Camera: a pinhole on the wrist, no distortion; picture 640 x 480 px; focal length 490.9 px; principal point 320.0 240.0 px. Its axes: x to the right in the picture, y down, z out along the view. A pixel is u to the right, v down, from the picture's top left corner.
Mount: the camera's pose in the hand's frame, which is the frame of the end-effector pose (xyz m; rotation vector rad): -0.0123 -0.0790 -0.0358 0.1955 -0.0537 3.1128
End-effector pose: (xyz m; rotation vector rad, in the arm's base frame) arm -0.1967 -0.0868 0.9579 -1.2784 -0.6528 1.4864
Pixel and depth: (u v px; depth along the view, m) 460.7 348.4 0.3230
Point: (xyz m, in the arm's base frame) -0.4220 -0.0333 1.2080
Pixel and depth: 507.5 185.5 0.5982
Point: -0.7508 -0.1041 1.2148
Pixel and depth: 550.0 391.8 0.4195
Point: -0.5095 -0.0766 1.3263
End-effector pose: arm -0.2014 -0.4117 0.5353 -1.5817 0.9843 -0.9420
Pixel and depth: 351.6 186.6 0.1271
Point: -0.1087 -0.3653 0.5854
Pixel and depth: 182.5 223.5 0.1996
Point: -0.0222 -0.4089 0.5914
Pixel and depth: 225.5 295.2 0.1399
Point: -0.0846 -0.3909 0.6176
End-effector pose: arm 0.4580 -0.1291 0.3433 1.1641 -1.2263 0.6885
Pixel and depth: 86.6 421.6 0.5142
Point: 0.6434 -0.6786 0.4988
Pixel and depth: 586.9 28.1 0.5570
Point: 0.0679 -0.5677 0.1201
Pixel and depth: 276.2 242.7 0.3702
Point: 0.4465 -0.4758 0.3539
